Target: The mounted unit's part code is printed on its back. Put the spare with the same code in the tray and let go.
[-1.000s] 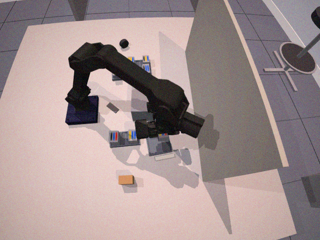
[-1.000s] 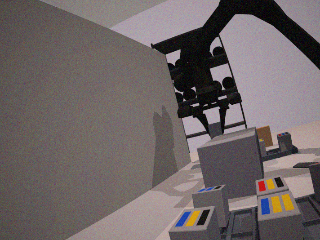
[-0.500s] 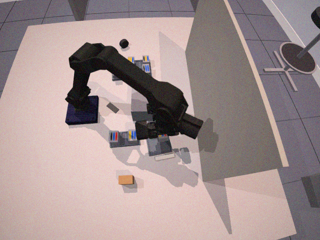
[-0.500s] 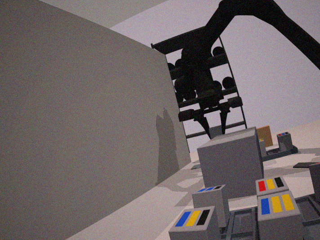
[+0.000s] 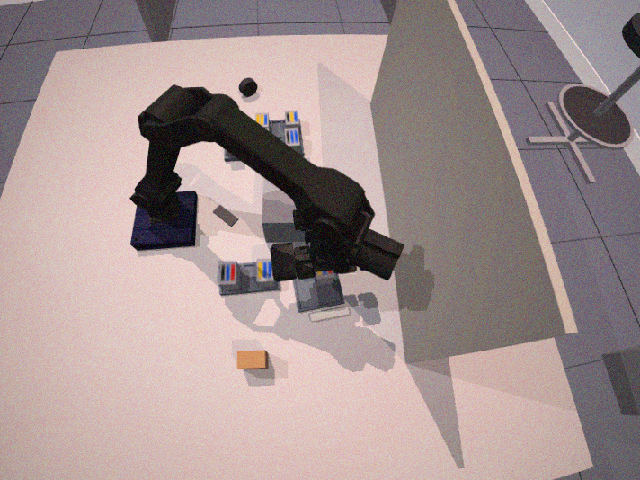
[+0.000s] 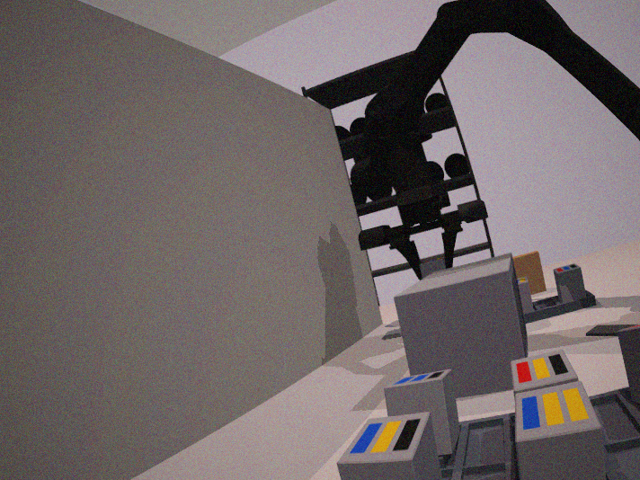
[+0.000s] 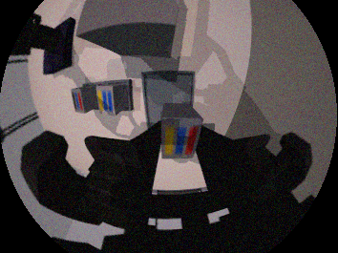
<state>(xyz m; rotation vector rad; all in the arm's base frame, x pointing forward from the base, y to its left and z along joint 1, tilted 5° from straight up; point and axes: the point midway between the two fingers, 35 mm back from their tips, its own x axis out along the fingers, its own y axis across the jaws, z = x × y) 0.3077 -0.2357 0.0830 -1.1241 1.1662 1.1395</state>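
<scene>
Now: gripper tip 10 mm past the grey tray, 10 mm to the right of it and 70 mm above it. The rest, counted from my gripper tip: brown block 160 mm behind, 130 mm to the right, 40 mm below; then rack 150 mm behind, 40 mm to the left, 70 mm below; then grey spare 20 mm above.
</scene>
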